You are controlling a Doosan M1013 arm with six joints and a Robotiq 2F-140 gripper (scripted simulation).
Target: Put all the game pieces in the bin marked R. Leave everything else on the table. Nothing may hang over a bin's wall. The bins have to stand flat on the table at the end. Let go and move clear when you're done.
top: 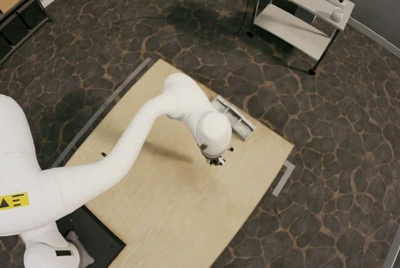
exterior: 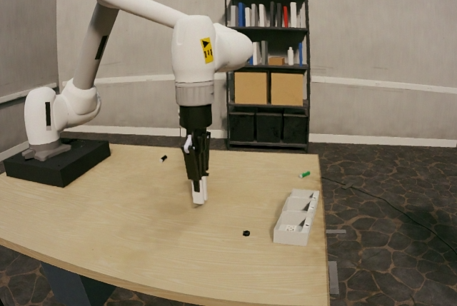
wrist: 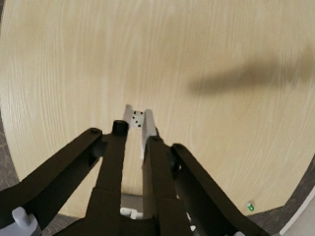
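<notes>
Now: the white domino 23 cm ahead of my hand, 1 cm to the left of it and 9 cm below it. The rest, counted from my hand: small black ring (13 cm ahead, 2 cm to the right, 10 cm below); then white die (3 cm below); then bin (24 cm ahead, 9 cm to the left, 8 cm below).
</notes>
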